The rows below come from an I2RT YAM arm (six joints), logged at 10 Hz.
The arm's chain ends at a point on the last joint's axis. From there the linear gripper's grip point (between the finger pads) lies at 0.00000 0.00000 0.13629 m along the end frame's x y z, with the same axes.
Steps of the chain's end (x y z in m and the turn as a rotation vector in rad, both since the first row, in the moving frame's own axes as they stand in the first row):
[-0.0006, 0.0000, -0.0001, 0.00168, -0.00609, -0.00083]
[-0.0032, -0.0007, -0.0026, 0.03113, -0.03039, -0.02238]
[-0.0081, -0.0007, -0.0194, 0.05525, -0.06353, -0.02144]
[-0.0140, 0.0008, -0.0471, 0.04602, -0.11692, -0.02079]
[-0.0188, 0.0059, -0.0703, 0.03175, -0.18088, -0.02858]
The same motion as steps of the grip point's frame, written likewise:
[-0.0014, -0.0002, -0.0001, 0.00168, -0.00609, -0.00083]
[-0.0074, -0.0049, -0.0027, 0.03113, -0.03039, -0.02238]
[-0.0168, -0.0081, -0.0199, 0.05525, -0.06353, -0.02144]
[-0.0300, -0.0053, -0.0482, 0.04602, -0.11692, -0.02079]
[-0.0434, 0.0019, -0.0726, 0.03175, -0.18088, -0.02858]

